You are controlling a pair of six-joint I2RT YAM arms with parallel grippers.
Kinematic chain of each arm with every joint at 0, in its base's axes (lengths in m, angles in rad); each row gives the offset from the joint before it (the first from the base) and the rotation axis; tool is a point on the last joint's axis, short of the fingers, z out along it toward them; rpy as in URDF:
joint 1: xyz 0 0 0.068 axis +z
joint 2: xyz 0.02 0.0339 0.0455 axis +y
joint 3: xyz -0.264 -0.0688 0 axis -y
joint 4: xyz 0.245 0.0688 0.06 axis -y
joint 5: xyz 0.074 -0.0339 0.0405 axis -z
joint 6: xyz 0.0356 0 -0.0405 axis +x
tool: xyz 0 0 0 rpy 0 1.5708 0
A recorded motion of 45 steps. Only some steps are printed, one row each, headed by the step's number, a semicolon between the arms.
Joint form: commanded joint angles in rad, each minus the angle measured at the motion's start. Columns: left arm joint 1, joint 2, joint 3, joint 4, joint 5, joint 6; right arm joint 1, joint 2, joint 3, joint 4, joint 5, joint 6.
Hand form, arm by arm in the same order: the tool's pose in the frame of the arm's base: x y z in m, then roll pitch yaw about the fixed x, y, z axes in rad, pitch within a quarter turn. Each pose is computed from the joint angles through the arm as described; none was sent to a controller.
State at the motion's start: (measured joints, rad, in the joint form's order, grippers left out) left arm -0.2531 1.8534 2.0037 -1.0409 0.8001 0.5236; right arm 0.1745 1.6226 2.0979 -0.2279 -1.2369 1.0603
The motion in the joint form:
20: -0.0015 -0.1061 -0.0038 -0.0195 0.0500 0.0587; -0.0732 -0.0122 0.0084 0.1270 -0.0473 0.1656
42: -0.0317 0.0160 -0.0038 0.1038 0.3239 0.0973; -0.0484 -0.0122 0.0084 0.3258 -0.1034 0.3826
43: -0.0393 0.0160 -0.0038 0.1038 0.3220 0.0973; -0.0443 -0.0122 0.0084 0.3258 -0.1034 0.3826
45: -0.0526 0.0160 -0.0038 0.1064 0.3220 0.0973; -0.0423 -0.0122 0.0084 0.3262 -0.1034 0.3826
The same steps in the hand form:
20: 0.3378 -0.1155 0.4223 -2.9887 1.0672 2.0359; 0.2900 0.0638 0.5790 1.4256 0.7201 2.8812
42: 0.3697 -0.1417 0.3927 -2.7550 1.2273 2.0142; 0.2788 0.0703 0.5926 1.4026 0.7023 2.9663
43: 0.3687 -0.1445 0.3926 -2.7577 1.2263 2.0054; 0.2785 0.0714 0.5926 1.4026 0.7023 2.9704
45: 0.3669 -0.1494 0.3928 -2.7635 1.2280 1.9866; 0.2784 0.0720 0.5926 1.4024 0.7027 2.9723

